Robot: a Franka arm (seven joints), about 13 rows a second.
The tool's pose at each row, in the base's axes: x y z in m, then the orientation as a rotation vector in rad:
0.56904, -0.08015, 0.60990, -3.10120, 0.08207, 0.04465
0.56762, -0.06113, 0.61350, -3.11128, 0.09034, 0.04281
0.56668, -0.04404, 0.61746, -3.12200, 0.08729, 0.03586
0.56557, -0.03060, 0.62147, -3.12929, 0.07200, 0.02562
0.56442, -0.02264, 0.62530, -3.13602, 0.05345, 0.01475
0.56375, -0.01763, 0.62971, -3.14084, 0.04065, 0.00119
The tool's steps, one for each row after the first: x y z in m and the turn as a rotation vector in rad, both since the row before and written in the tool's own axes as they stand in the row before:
-0.00252, -0.01904, -0.00280, -0.01016, 0.00165, 0.00526
-0.00203, -0.01711, -0.00343, -0.01043, 0.00482, -0.00207
-0.00195, -0.01342, -0.00373, -0.00673, 0.00669, -0.00988
-0.00158, -0.00794, -0.00372, -0.00622, 0.00704, -0.01191
-0.00088, -0.00501, -0.00438, -0.00448, 0.00870, -0.00820

